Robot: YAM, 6 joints.
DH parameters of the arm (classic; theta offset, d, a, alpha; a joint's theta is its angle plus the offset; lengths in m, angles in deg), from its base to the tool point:
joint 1: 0 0.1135 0.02 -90
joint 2: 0 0 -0.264 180
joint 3: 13.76 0 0.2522 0
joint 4: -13.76 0 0.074 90
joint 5: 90 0 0 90
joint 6: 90 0.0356 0 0
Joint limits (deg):
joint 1: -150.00..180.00
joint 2: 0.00..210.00
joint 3: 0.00..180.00
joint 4: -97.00..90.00
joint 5: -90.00..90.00
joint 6: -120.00..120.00
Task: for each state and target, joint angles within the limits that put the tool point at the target. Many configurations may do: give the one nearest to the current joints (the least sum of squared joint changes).
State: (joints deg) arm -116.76 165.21 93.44 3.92 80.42 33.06
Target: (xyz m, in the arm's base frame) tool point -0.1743 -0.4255 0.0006
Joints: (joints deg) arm -107.87 148.56 88.07 1.56 83.26 33.06
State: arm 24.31 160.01 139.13 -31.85 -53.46 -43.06
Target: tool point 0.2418 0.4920 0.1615
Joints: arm 60.71 148.34 131.82 -40.58 -56.83 -43.06
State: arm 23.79 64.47 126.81 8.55 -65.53 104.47
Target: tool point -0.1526 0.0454 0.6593
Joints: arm -4.51 51.74 131.14 9.48 -69.10 104.47
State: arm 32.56 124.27 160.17 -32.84 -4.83 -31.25
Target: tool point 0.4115 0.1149 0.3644
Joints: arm 15.31 114.83 124.35 -63.30 -3.44 -31.25
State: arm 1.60 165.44 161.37 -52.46 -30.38 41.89
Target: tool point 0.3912 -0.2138 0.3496
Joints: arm -30.82 130.98 149.49 -86.72 -28.23 41.89
